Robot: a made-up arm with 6 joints. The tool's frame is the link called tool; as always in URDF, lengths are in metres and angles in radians. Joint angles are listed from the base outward.
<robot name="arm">
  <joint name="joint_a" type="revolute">
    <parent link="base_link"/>
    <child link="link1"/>
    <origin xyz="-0.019 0 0.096"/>
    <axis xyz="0 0 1"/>
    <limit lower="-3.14" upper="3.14"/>
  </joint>
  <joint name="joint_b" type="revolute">
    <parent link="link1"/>
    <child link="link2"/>
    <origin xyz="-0.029 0.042 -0.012" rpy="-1.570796 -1.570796 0"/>
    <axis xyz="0 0 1"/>
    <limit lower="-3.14" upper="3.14"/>
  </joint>
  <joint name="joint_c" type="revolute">
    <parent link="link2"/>
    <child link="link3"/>
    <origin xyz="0.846 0.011 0.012" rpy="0 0 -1.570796"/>
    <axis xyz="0 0 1"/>
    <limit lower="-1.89" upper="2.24"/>
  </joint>
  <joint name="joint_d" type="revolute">
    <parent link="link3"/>
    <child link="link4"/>
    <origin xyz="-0.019 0.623 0.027" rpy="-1.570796 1.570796 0"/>
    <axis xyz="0 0 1"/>
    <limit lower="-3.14" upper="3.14"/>
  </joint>
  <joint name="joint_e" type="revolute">
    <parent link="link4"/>
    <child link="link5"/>
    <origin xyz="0.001 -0.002 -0.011" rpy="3.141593 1.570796 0"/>
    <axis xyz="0 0 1"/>
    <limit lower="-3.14" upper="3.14"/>
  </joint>
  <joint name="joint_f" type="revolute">
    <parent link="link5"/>
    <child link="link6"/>
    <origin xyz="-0.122 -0.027 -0.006" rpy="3.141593 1.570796 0"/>
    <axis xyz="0 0 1"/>
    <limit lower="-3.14" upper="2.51"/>
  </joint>
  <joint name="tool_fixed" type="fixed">
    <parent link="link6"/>
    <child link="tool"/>
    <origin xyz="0.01 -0.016 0.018" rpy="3.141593 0 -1.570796"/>
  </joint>
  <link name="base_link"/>
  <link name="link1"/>
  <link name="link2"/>
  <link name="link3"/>
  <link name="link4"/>
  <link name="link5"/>
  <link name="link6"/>
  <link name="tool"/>
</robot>
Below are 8 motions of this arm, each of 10 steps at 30 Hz.
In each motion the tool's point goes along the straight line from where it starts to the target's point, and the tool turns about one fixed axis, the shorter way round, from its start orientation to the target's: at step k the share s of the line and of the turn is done. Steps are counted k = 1, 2, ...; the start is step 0. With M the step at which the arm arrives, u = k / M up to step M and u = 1 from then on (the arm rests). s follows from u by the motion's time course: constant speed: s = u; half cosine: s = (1 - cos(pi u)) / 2; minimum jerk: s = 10 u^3 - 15 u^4 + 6 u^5.
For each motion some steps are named. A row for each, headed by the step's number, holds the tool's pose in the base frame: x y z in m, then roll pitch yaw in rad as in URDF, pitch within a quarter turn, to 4 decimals.
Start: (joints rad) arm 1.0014 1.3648 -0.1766 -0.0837 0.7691 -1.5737
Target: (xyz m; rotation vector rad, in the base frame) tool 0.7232 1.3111 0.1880 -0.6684 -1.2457 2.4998
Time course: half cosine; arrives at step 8
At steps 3, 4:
3: 0.7216 1.3076 0.3277 -1.1297 0.1465 2.5787
4: 0.7220 1.3086 0.2890 -1.0936 0.1864 2.6036

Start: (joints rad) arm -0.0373 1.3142 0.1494 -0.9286 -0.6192 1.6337
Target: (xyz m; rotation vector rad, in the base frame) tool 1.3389 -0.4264 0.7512 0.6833 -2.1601 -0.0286
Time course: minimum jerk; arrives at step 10
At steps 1, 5, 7, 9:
1: 1.5151 0.0482 0.4012 2.3169 -0.8761 -1.6860
5: 1.4278 -0.1871 0.5747 2.5526 -0.8700 -2.0350
7: 1.3679 -0.3483 0.6936 2.7022 -0.8364 -2.2628
9: 1.3404 -0.4223 0.7482 2.7641 -0.8139 -2.3610

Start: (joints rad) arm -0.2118 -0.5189 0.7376 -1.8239 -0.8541 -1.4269
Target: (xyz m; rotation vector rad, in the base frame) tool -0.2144 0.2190 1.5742 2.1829 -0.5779 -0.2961
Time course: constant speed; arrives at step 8
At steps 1, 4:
1: -0.2120 0.2192 1.5191 2.2520 0.2854 -0.3969
4: -0.2130 0.2191 1.5427 2.2431 0.1686 -0.4523

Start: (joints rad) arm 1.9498 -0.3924 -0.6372 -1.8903 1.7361 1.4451
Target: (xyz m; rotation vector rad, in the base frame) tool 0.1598 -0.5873 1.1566 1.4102 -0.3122 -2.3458
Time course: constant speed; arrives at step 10
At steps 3, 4, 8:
3: 0.2753 -0.7138 1.1290 0.9263 0.8844 -1.8444
4: 0.2588 -0.6958 1.1329 0.8940 0.8943 -1.9127
8: 0.1928 -0.6235 1.1487 0.7527 0.9192 -2.1968

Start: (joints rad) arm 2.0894 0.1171 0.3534 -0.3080 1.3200 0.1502
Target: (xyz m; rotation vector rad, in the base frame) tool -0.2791 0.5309 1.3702 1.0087 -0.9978 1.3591
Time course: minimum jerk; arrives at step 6
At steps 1, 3, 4, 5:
1: -0.2832 0.4245 1.4215 0.0443 -1.3690 1.7333
3: -0.2812 0.4757 1.3968 0.0024 -1.3300 1.6879
4: -0.2800 0.5077 1.3814 -0.0240 -1.3058 1.6597
5: -0.2793 0.5270 1.3721 -0.0401 -1.2914 1.6428

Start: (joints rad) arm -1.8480 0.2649 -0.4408 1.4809 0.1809 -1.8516
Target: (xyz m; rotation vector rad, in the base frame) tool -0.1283 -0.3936 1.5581 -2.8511 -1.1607 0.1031
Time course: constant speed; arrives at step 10
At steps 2, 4, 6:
2: 0.0380 -0.1713 1.6188 -3.0394 0.1792 0.8893
4: -0.0036 -0.2269 1.6036 -3.0459 0.1443 0.8602
6: -0.0452 -0.2824 1.5885 -3.0514 0.1093 0.8315

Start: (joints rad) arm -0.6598 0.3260 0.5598 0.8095 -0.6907 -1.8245
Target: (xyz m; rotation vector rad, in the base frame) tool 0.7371 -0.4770 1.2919 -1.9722 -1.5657 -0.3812
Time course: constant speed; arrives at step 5
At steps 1, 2, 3, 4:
1: 0.6515 -0.4633 1.3603 -2.9340 -0.5743 1.2040
2: 0.6729 -0.4667 1.3432 -2.9046 -0.5779 1.2138
3: 0.6943 -0.4702 1.3261 -2.8751 -0.5817 1.2234
4: 0.7157 -0.4736 1.3090 -2.8457 -0.5857 1.2329

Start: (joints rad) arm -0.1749 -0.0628 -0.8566 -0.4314 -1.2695 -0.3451
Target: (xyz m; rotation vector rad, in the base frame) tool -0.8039 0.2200 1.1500 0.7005 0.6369 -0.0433
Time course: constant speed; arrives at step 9
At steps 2, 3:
2: -0.6833 0.2355 1.2243 0.8344 0.6671 0.3594
3: -0.7005 0.2333 1.2137 0.8268 0.6571 0.3368

